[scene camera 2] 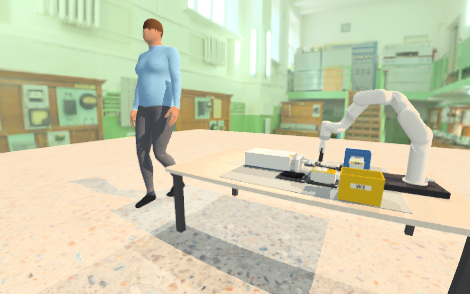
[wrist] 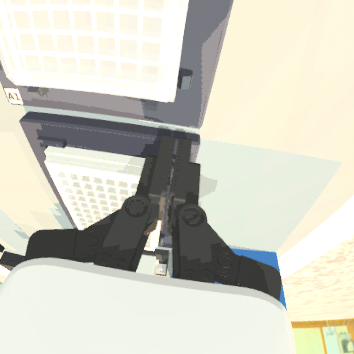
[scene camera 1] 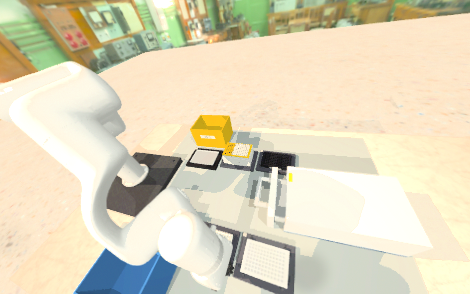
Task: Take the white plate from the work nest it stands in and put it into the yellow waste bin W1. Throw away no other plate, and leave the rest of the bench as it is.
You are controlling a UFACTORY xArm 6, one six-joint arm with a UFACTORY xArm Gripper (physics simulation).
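Frame: origin at the arm's base, x ahead, y right, z down, level; metres.
Seen in the pictures: gripper, fingertip midpoint: (scene camera 2: pixel 320 161) (wrist: pixel 174 153) (scene camera 1: pixel 228 269); arm's base, origin of the base link: (scene camera 2: pixel 414 182) (scene camera 1: pixel 136 175).
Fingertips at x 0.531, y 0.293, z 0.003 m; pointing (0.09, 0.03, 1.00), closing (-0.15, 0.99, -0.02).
Pixels of each thing's top centre, then the offset from my fingertips to it.
- second white plate, middle of its top: (wrist: pixel 111 217) (scene camera 2: pixel 330 163) dx -0.071, dy -0.056, dz -0.006 m
- neighbouring dark nest, middle of its top: (wrist: pixel 114 209) (scene camera 1: pixel 210 243) dx -0.071, dy -0.056, dz +0.002 m
- yellow bin W1, middle of its top: (scene camera 2: pixel 361 172) (scene camera 1: pixel 210 122) dx -0.194, dy -0.581, dz -0.100 m
- blue bin, middle of its top: (wrist: pixel 213 351) (scene camera 1: pixel 118 272) (scene camera 2: pixel 357 150) dx -0.263, dy +0.059, dz -0.100 m
- black-framed pale pad, middle of its top: (scene camera 1: pixel 204 156) dx -0.210, dy -0.427, dz +0.000 m
- yellow-and-white plate, middle of its top: (scene camera 1: pixel 237 149) (scene camera 2: pixel 324 169) dx -0.030, dy -0.427, dz -0.057 m
- black plate, middle of its top: (scene camera 1: pixel 276 159) (scene camera 2: pixel 292 173) dx +0.143, dy -0.412, dz -0.006 m
One white plate (scene camera 1: pixel 265 261) (wrist: pixel 95 45) lies in a dark nest (wrist: pixel 210 60) beside the A1 label. A second white plate (wrist: pixel 92 192) lies in the neighbouring dark nest (wrist: pixel 100 134), partly covered by the fingers in the wrist view and by the arm in scene camera 1. I cannot tell from labels which nest is the work nest. My gripper (wrist: pixel 174 153) (scene camera 2: pixel 321 159) is shut and empty, pointing down over the second nest's edge, beside its plate. Its height is hard to judge. The yellow bin W1 (scene camera 1: pixel 220 142) (scene camera 2: pixel 360 196) stands at the bench's far side; its floor is hidden.
A blue bin (scene camera 1: pixel 122 275) (scene camera 2: pixel 350 153) (wrist: pixel 270 261) stands near the second nest. Near W1 are a black-framed pale pad (scene camera 1: pixel 204 158), a yellow-and-white plate (scene camera 1: pixel 239 149) on a white block, and a black plate (scene camera 1: pixel 278 160). A white device (scene camera 1: pixel 350 215) (scene camera 2: pixel 270 159) stands opposite. A person (scene camera 2: pixel 157 75) stands beyond the table.
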